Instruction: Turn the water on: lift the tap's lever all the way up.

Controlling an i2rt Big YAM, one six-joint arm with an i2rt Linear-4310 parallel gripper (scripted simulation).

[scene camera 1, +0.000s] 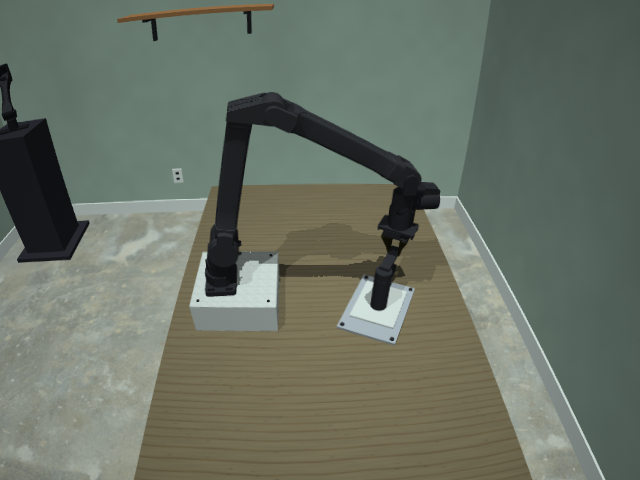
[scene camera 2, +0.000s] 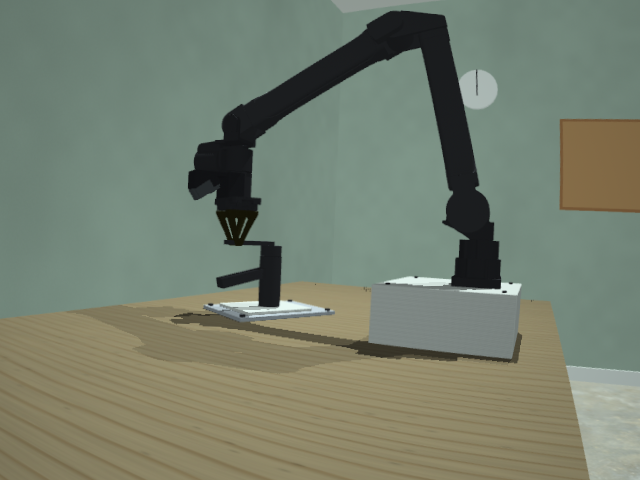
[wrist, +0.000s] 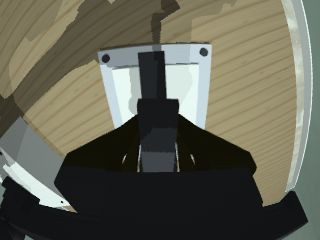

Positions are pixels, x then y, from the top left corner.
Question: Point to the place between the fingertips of my gripper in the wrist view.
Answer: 158, 121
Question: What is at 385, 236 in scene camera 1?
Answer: My gripper.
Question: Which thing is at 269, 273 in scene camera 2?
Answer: A tap.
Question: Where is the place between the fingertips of my gripper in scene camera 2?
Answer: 235, 245
